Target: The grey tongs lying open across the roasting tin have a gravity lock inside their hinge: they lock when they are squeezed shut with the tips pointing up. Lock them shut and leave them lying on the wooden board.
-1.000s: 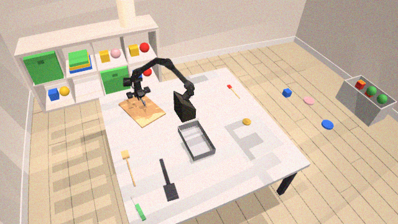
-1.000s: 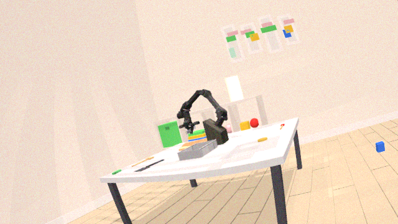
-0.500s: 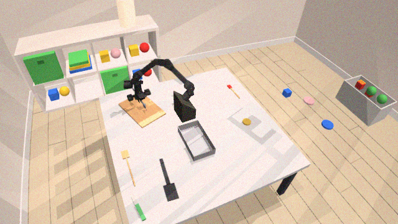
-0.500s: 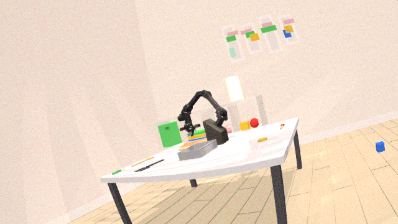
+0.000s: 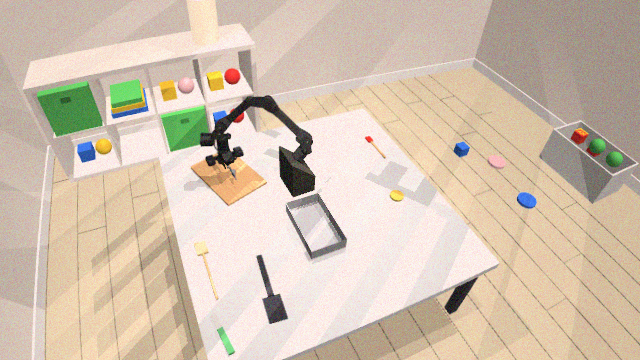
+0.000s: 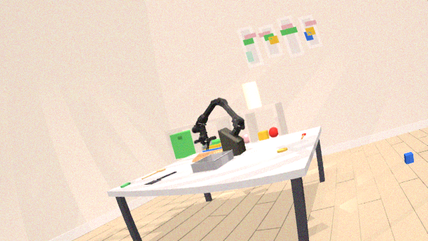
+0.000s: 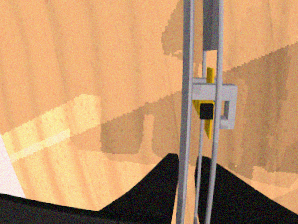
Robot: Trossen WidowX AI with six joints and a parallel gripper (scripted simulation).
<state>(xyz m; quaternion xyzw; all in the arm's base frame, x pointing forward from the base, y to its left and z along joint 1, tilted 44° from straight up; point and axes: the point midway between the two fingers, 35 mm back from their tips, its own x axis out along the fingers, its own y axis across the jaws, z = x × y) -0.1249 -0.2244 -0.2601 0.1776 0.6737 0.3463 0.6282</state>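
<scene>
My gripper tip is 4 cm below the yellow hinge piece, 4 cm short of it and 1 cm to the right of it. Also, from my gripper tip: grey roasting tin: 46 cm ahead, 33 cm to the left, 2 cm below; black spatula: 72 cm ahead, 6 cm to the left, 5 cm below; wooden board: 4 cm below.
</scene>
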